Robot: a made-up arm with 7 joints. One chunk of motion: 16 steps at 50 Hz.
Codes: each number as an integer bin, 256 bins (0 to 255) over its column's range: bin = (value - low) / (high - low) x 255, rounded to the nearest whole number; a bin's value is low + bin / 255 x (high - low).
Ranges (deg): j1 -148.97..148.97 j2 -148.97..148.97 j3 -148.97..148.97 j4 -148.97..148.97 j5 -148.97..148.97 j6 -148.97..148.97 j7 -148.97..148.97
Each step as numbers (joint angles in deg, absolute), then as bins.
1 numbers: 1.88 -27.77 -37.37 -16.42 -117.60 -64.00 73.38
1 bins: 129 104 96 113 27 73 190
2 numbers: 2.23 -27.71 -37.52 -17.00 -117.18 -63.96 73.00
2 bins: 129 104 95 113 27 73 190
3 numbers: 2.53 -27.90 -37.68 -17.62 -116.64 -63.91 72.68
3 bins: 130 104 95 112 28 73 190
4 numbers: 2.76 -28.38 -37.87 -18.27 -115.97 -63.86 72.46
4 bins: 130 103 95 112 28 73 190
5 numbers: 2.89 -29.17 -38.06 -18.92 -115.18 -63.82 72.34
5 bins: 130 103 95 111 29 73 189
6 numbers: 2.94 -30.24 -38.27 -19.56 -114.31 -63.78 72.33
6 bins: 130 102 95 111 30 73 189
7 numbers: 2.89 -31.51 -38.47 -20.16 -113.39 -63.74 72.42
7 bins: 130 101 95 110 30 73 189
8 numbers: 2.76 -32.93 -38.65 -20.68 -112.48 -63.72 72.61
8 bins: 130 99 94 110 31 73 190
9 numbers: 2.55 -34.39 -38.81 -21.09 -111.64 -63.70 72.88
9 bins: 130 98 94 109 32 73 190
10 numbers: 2.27 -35.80 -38.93 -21.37 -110.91 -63.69 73.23
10 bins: 129 97 94 109 33 73 190
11 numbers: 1.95 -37.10 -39.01 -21.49 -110.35 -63.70 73.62
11 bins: 129 96 94 109 33 73 191
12 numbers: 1.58 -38.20 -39.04 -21.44 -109.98 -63.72 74.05
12 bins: 129 95 94 109 33 73 191
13 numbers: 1.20 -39.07 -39.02 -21.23 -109.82 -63.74 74.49
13 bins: 129 94 94 109 34 73 191
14 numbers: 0.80 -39.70 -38.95 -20.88 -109.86 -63.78 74.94
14 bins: 128 94 94 110 33 73 192
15 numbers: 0.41 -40.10 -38.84 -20.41 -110.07 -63.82 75.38
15 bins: 128 93 94 110 33 73 192
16 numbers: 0.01 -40.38 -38.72 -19.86 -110.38 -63.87 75.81
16 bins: 128 93 94 111 33 73 192
